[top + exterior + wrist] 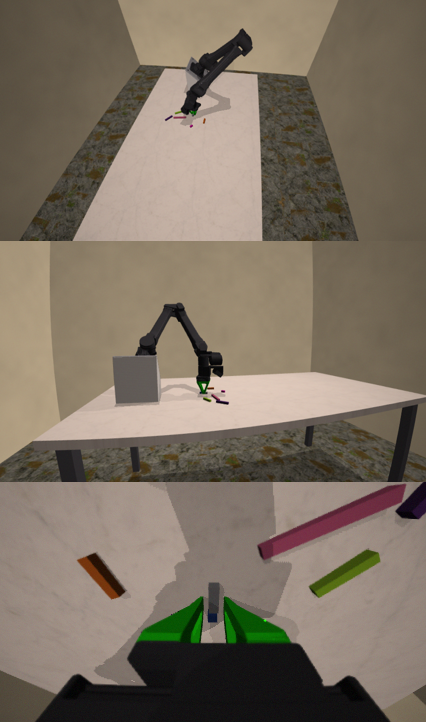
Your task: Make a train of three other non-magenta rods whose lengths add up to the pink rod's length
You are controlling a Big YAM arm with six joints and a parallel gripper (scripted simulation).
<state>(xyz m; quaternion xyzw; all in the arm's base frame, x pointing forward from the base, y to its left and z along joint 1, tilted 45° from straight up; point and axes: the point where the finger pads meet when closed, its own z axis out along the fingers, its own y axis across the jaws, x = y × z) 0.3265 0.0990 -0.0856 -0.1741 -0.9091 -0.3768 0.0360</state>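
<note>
My gripper is now 10 mm short of the grey rod and 10 mm above it. Also, from my hand: orange rod 60 mm ahead, 80 mm to the left, 10 mm below; then pink rod 40 mm ahead, 100 mm to the right, 10 mm below; then blue rod 20 mm behind, 10 mm to the left, 10 mm below.
</note>
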